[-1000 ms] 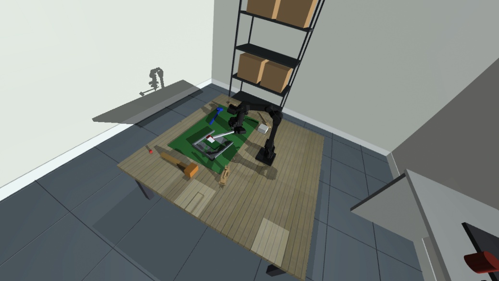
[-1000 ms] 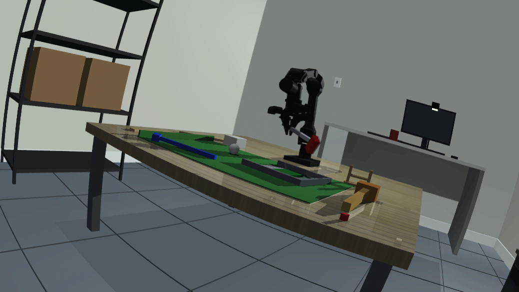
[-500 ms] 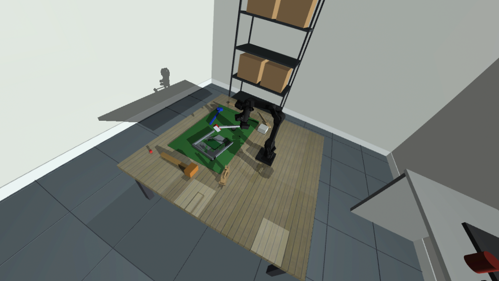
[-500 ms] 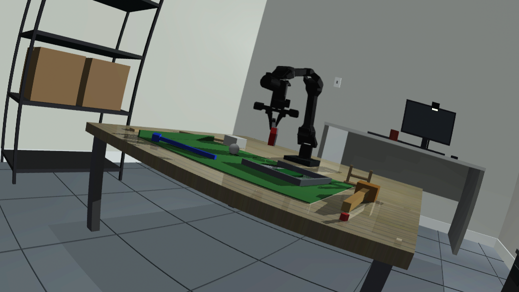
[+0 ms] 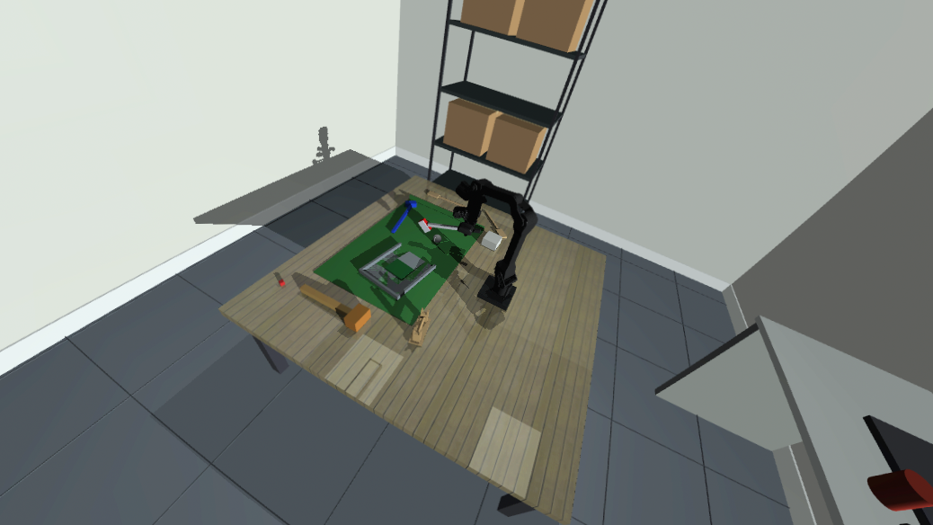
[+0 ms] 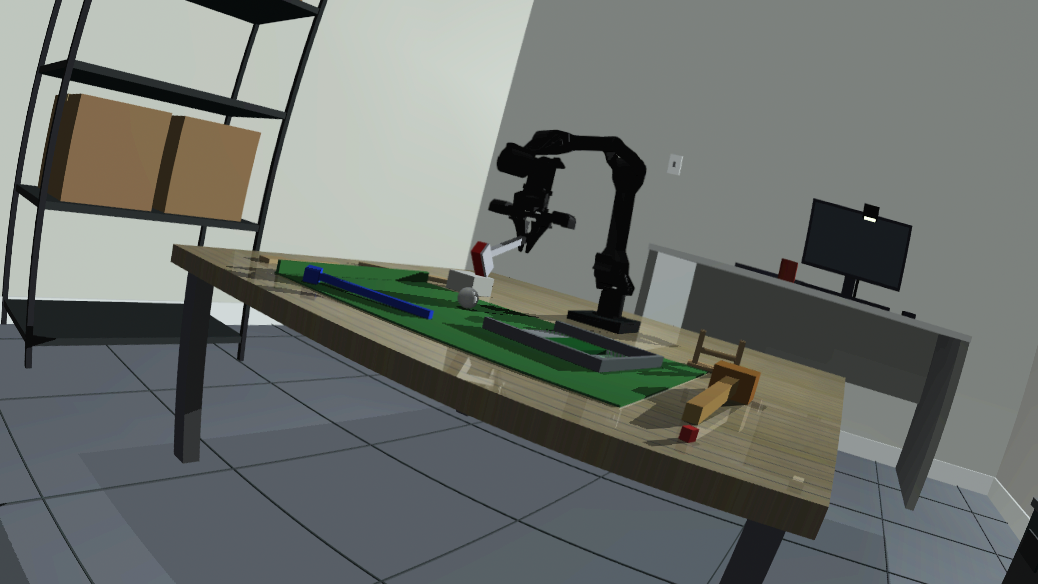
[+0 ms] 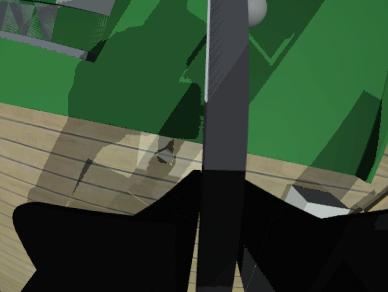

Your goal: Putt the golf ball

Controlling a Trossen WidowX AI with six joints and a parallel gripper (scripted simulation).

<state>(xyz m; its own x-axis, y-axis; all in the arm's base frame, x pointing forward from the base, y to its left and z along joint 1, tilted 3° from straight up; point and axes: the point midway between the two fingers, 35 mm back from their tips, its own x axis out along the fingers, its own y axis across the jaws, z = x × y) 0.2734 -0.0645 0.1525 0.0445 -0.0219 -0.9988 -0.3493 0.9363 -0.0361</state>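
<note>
Now: the red putter 80 mm ahead of my gripper tip, 40 mm to the left of it and 10 mm above it. Also, from my gripper tip: blue putter (400 mm ahead, 120 mm below, 10 mm to the right); white block (200 mm to the right, 110 mm below, 50 mm behind); white golf ball (140 mm ahead, 110 mm below, 10 mm to the left).
</note>
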